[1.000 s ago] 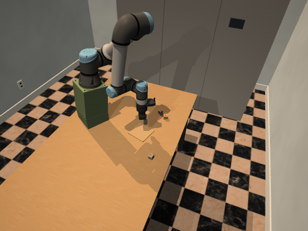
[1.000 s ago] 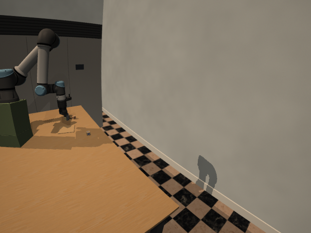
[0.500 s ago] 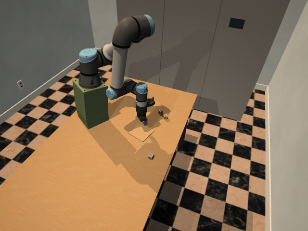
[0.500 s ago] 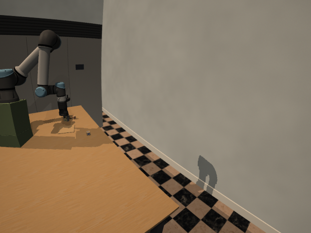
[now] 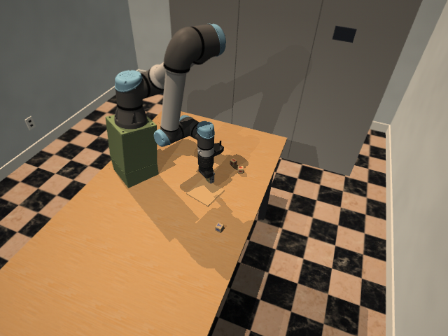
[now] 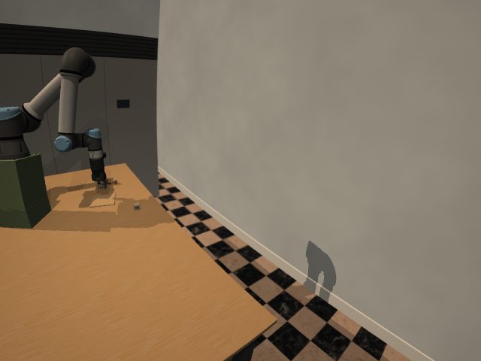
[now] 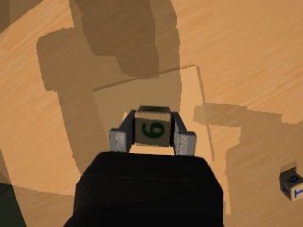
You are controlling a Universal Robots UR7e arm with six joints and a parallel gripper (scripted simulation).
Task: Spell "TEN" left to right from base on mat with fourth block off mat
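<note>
The mat is 8 cm below my hand, 2 cm to the right of it and 2 cm behind it.
</note>
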